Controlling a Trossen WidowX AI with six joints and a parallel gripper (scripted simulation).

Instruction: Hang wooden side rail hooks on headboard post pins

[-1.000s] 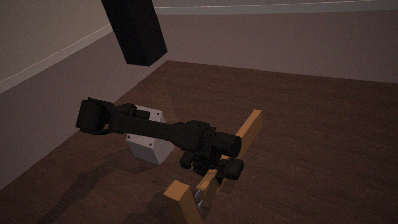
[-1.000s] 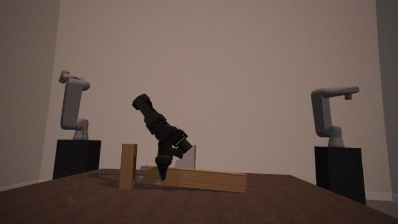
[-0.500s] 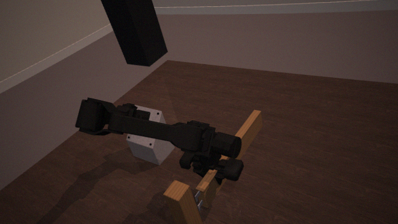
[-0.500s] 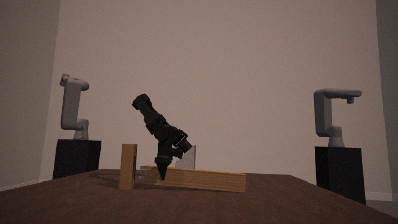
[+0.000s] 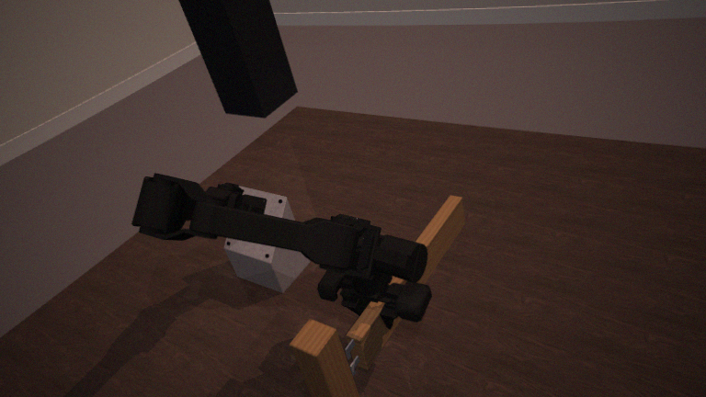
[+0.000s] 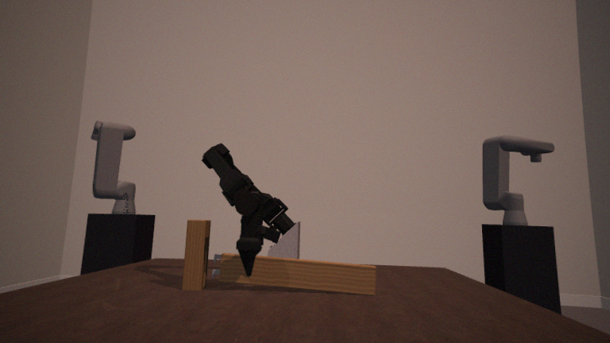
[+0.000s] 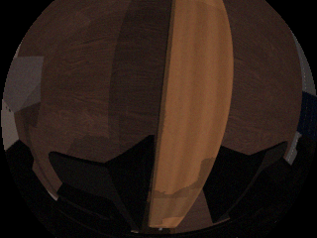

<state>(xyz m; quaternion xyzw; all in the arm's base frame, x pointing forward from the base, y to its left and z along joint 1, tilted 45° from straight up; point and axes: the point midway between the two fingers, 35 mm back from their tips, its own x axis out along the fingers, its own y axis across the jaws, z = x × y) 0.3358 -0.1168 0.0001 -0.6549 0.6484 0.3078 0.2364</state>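
Right now my gripper tip is 140 mm to the left of the headboard post and 40 mm below it.
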